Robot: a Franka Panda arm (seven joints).
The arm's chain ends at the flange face. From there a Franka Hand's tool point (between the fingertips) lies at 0.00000 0.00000 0.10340 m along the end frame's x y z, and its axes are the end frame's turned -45 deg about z.
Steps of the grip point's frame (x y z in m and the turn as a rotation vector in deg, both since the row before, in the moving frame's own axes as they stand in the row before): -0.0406, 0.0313, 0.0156, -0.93, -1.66, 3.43; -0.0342, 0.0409, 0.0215, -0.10, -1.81, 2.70; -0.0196, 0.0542, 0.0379, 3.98, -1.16, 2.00
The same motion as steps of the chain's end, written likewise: -0.0055, 0.0476, 0.0157, -1.83, -0.52, 3.43; 0.0070, 0.0507, 0.0216, -1.35, -1.21, 2.70; 0.0310, 0.0559, 0.0382, 1.99, -3.63, 2.00
